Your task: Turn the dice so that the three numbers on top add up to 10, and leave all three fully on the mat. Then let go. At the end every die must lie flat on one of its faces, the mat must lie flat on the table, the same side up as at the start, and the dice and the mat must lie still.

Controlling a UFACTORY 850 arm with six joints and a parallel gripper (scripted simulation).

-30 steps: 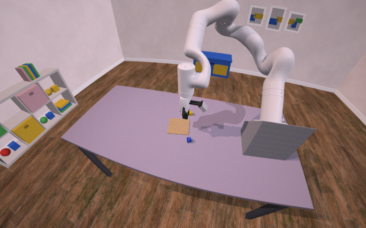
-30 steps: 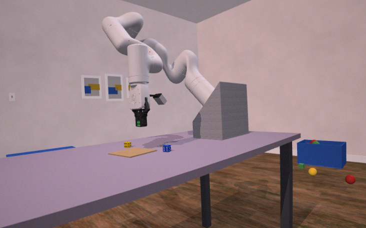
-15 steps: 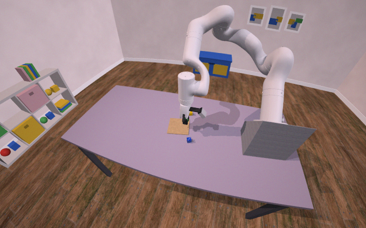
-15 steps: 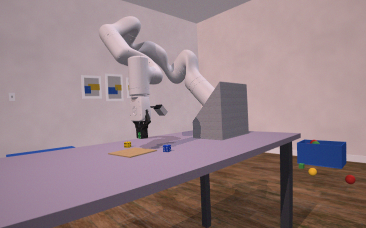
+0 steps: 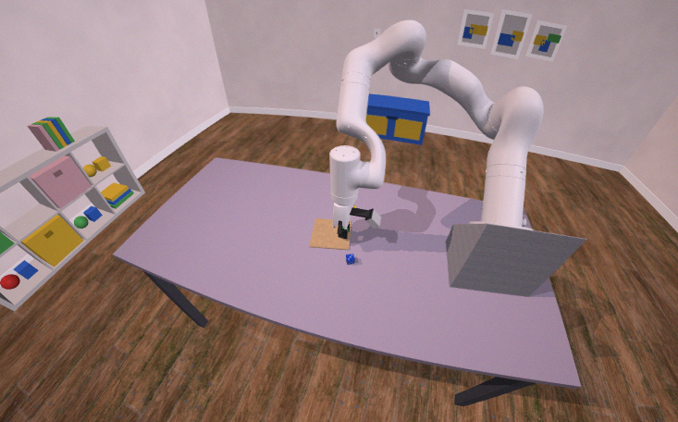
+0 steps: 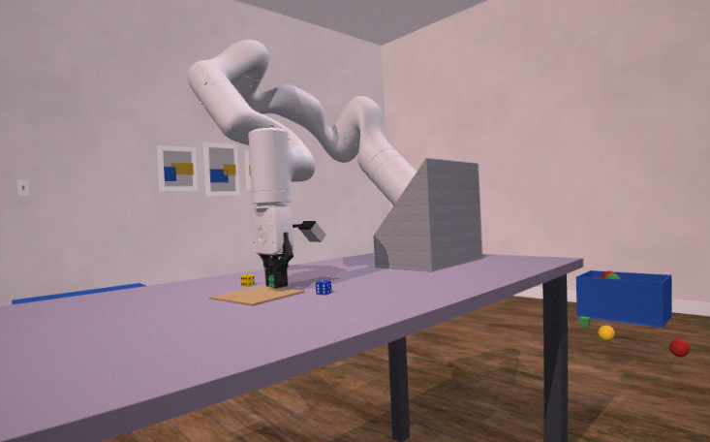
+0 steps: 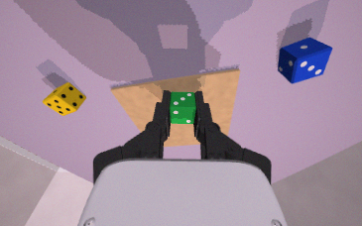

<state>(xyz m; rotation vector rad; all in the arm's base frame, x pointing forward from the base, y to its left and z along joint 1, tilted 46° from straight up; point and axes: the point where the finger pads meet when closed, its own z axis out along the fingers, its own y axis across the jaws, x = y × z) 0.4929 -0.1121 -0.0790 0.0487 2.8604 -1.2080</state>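
My gripper is now 10 mm above the green die. From my hand the other things lie so: blue die 100 mm to the left, 50 mm behind, 20 mm below; then tan mat 50 mm ahead, 30 mm below; then yellow die 130 mm to the right, 20 mm below, 10 mm behind.
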